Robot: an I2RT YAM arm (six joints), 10 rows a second.
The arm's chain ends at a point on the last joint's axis. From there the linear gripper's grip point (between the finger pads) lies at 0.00 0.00 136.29 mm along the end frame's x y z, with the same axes.
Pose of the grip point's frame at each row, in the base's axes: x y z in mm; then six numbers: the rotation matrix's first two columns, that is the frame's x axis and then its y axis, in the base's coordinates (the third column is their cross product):
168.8 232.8 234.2 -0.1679 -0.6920 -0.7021 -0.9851 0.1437 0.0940
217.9 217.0 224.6 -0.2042 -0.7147 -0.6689 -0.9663 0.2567 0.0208
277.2 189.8 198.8 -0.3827 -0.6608 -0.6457 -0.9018 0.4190 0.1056
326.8 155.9 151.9 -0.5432 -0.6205 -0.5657 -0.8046 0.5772 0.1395
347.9 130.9 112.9 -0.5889 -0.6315 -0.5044 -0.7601 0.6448 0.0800
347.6 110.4 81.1 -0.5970 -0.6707 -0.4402 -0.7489 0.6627 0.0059
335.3 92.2 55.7 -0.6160 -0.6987 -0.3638 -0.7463 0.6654 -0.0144
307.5 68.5 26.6 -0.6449 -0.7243 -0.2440 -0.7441 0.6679 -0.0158
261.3 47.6 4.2 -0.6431 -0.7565 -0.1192 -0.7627 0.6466 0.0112
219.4 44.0 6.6 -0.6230 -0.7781 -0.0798 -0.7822 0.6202 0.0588
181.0 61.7 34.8 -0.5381 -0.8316 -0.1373 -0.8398 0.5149 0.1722
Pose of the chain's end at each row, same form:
163.9 136.4 330.4 -0.1679 -0.6920 -0.7021 -0.9851 0.1437 0.0940
196.5 128.3 325.9 -0.2042 -0.7147 -0.6689 -0.9663 0.2567 0.0208
249.8 104.9 301.9 -0.3827 -0.6608 -0.6457 -0.9018 0.4190 0.1056
294.1 83.5 262.7 -0.5432 -0.6205 -0.5657 -0.8046 0.5772 0.1395
310.5 72.2 230.1 -0.5889 -0.6315 -0.5044 -0.7601 0.6448 0.0800
308.4 65.0 203.5 -0.5970 -0.6707 -0.4402 -0.7489 0.6627 0.0059
300.9 56.4 182.6 -0.6160 -0.6987 -0.3638 -0.7463 0.6654 -0.0144
283.7 45.1 158.8 -0.6449 -0.7243 -0.2440 -0.7441 0.6679 -0.0158
252.0 34.2 139.5 -0.6431 -0.7565 -0.1192 -0.7627 0.6466 0.0112
218.9 30.5 142.2 -0.6230 -0.7781 -0.0798 -0.7822 0.6202 0.0588
190.9 33.4 167.7 -0.5381 -0.8316 -0.1373 -0.8398 0.5149 0.1722

